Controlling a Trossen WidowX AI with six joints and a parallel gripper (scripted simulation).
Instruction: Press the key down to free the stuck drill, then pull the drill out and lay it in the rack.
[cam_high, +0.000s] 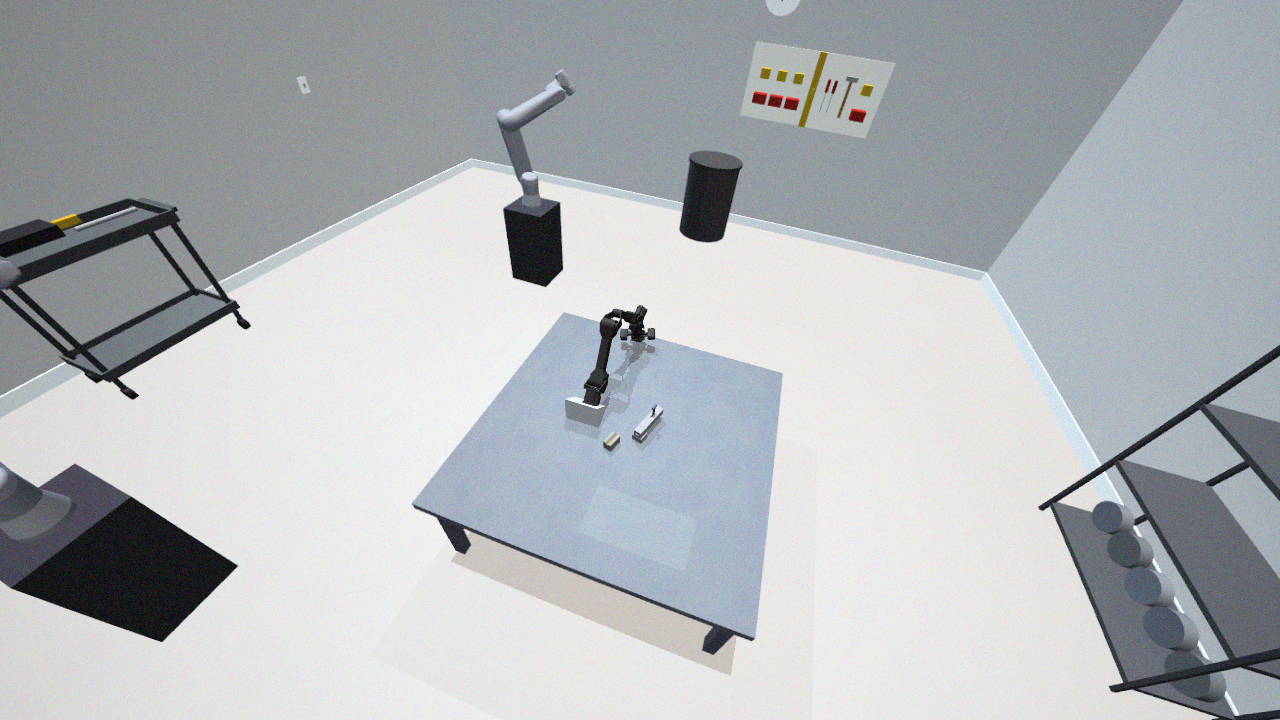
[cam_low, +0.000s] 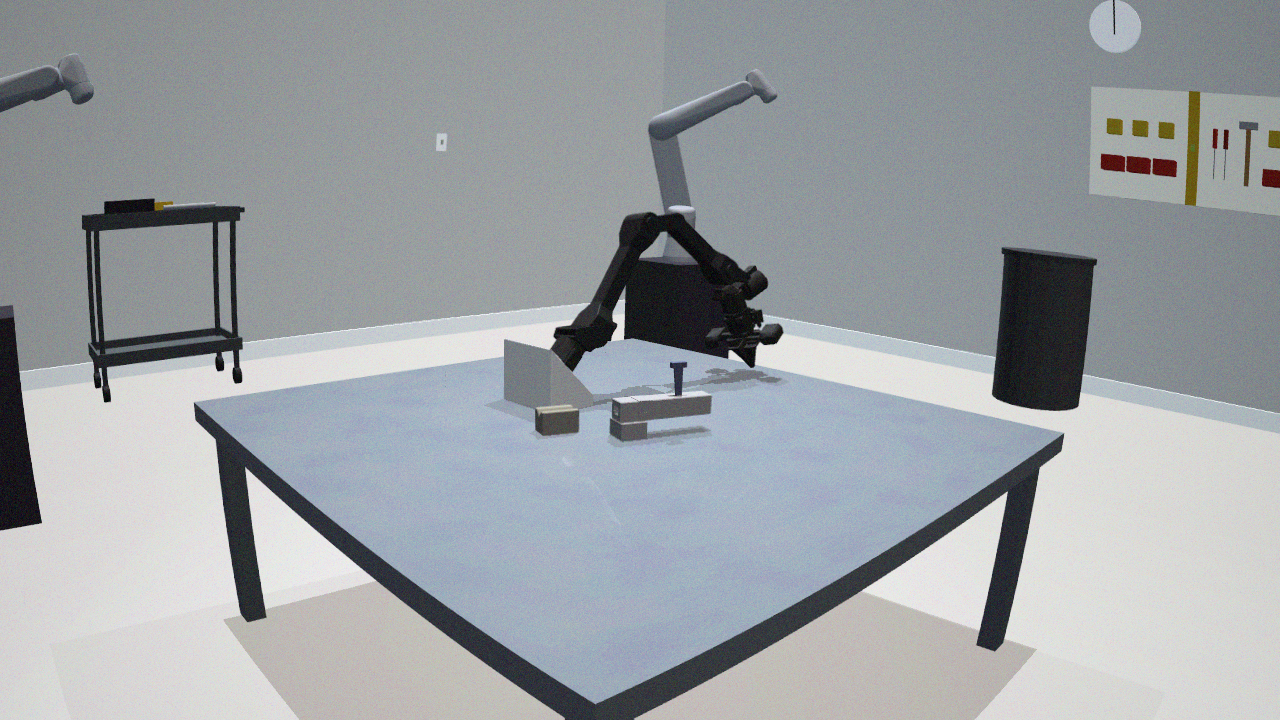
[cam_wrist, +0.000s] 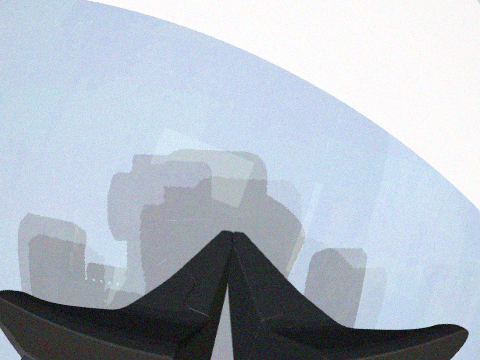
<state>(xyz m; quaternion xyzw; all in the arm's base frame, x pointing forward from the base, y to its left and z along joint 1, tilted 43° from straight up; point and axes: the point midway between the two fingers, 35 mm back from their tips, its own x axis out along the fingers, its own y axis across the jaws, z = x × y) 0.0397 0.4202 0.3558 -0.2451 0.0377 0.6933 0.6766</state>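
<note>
Right now the dark key is 24 cm ahead of my gripper tip, 51 cm to the right of it and 8 cm above it. From my gripper tip the other things lie so: grey housing block 23 cm ahead, 54 cm to the right, 3 cm above; then tan rack 11 cm ahead, 68 cm to the right; then drill 22 cm ahead, 56 cm to the right, 3 cm above.
</note>
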